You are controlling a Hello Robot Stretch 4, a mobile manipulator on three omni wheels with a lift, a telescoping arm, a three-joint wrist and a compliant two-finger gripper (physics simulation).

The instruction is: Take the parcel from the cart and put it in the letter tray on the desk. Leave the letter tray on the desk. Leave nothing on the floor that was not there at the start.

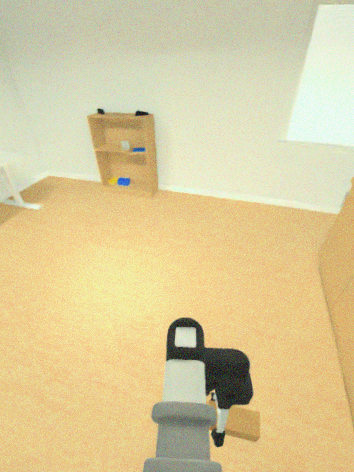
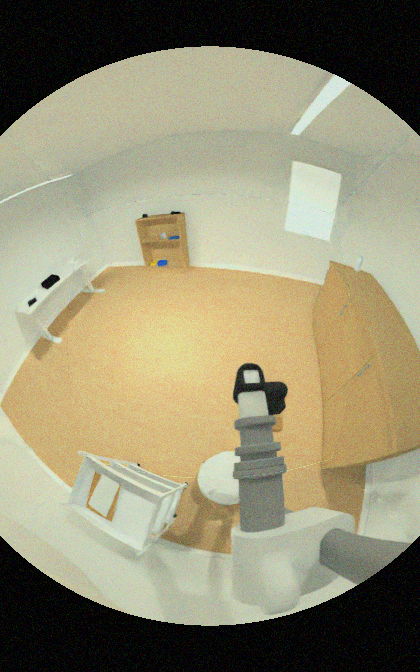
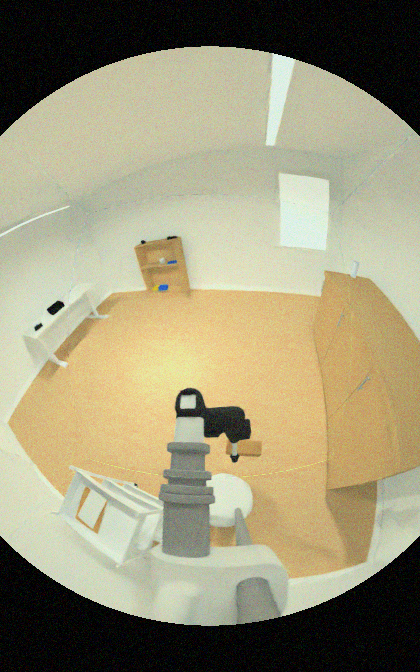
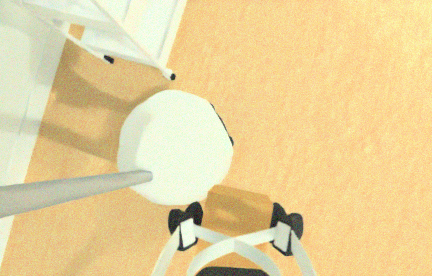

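Where they show: gripper, fingertip midpoint: (image 4: 234,217); robot's base at its link origin: (image 4: 183,149).
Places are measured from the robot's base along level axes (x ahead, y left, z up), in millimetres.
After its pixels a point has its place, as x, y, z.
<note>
My gripper (image 4: 234,217) @[256, -88, 786] is shut on the parcel, a tan box (image 1: 245,423) @[240, -154, 836] (image 2: 278,424) (image 3: 249,448) (image 4: 237,207) @[260, -68, 836], held between its two dark fingertips above the floor. The white desk (image 2: 70,277) (image 3: 72,304) stands far off against the left wall. On it lie a larger black object (image 2: 50,281) (image 3: 55,307), perhaps the letter tray, and a small black one (image 2: 32,302) (image 3: 38,327); details are too small to tell. The white cart (image 2: 132,512) (image 3: 117,532) stands at the lower left by the wall, with a white and brown flat item on top.
My white round base (image 2: 218,478) (image 3: 230,500) (image 4: 175,145) @[20, 7, 187] is near the cart. A wooden bookshelf (image 1: 152,155) @[3087, 486, 548] (image 2: 185,240) (image 3: 183,265) with small items stands at the far wall. A long wooden cabinet (image 1: 340,255) @[1336, -1133, 411] (image 2: 345,400) (image 3: 350,415) runs along the right.
</note>
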